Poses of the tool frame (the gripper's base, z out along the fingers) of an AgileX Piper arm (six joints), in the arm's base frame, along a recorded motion.
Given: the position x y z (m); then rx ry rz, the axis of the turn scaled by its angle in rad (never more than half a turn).
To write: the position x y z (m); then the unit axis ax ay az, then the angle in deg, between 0 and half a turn. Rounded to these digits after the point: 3 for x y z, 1 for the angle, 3 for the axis.
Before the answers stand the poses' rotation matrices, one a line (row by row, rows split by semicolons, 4 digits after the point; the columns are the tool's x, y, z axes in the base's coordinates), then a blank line. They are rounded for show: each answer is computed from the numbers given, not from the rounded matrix.
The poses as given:
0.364 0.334 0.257 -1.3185 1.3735 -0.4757
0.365 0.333 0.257 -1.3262 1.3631 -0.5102
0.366 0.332 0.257 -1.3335 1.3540 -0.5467
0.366 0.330 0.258 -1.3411 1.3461 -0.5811
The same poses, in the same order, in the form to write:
0.2420 -0.4257 0.8719; -0.8738 0.2951 0.3866; -0.4219 -0.8554 -0.3005
0.2417 -0.4082 0.8803; -0.8859 0.2773 0.3719; -0.3959 -0.8697 -0.2946
0.2391 -0.3905 0.8890; -0.8983 0.2587 0.3552; -0.3687 -0.8835 -0.2889
0.2354 -0.3746 0.8968; -0.9096 0.2402 0.3391; -0.3424 -0.8955 -0.2842

0.364 0.334 0.257 -0.672 0.700 -0.242 112.4
0.365 0.333 0.257 -0.674 0.692 -0.259 112.8
0.366 0.332 0.257 -0.674 0.685 -0.276 113.3
0.366 0.330 0.258 -0.675 0.677 -0.292 113.8

